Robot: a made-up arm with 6 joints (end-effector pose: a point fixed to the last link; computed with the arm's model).
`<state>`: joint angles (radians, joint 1 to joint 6).
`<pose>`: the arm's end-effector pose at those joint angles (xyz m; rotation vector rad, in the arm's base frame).
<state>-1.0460 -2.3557 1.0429 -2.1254 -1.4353 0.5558</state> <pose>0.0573 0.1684 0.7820 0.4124 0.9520 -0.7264</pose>
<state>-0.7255 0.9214 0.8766 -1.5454 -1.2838 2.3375</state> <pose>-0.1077 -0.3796 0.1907 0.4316 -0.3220 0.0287</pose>
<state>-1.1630 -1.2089 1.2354 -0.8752 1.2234 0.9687</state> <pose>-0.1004 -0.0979 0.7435 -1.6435 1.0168 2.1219</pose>
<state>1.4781 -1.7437 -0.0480 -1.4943 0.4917 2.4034</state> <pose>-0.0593 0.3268 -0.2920 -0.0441 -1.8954 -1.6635</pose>
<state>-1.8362 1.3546 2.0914 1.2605 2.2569 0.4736</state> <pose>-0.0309 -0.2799 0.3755 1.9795 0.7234 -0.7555</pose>
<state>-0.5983 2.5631 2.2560 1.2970 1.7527 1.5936</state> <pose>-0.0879 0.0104 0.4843 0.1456 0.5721 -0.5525</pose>
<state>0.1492 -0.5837 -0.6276 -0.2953 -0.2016 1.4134</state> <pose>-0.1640 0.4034 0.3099 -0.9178 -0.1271 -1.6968</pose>
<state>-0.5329 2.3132 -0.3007 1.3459 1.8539 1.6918</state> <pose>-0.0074 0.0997 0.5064 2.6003 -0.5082 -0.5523</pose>
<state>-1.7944 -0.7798 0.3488 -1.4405 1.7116 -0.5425</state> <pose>-0.2595 -0.1803 0.5051 1.0526 -2.0739 -1.3667</pose>
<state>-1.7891 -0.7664 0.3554 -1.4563 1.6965 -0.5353</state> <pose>-0.2677 -0.1753 0.5009 1.0783 -2.1017 -1.3476</pose>
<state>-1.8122 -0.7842 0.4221 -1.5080 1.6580 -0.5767</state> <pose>-0.2683 -0.1778 0.4978 1.0269 -2.1443 -1.3784</pose>
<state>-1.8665 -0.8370 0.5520 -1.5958 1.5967 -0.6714</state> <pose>-0.2561 -0.1869 0.4964 0.8636 -2.1892 -1.4593</pose>
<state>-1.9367 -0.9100 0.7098 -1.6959 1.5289 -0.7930</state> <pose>-0.2300 -0.1997 0.4958 0.6099 -2.1976 -1.5488</pose>
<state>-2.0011 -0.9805 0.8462 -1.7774 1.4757 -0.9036</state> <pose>-0.1986 -0.2137 0.4941 0.3576 -2.1538 -1.6049</pose>
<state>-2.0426 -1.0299 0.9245 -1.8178 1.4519 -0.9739</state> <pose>-0.1747 -0.2264 0.4918 0.1998 -2.0910 -1.6275</pose>
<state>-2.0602 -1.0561 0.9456 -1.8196 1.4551 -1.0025</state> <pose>-0.1626 -0.2360 0.4911 0.1448 -2.0412 -1.6383</pose>
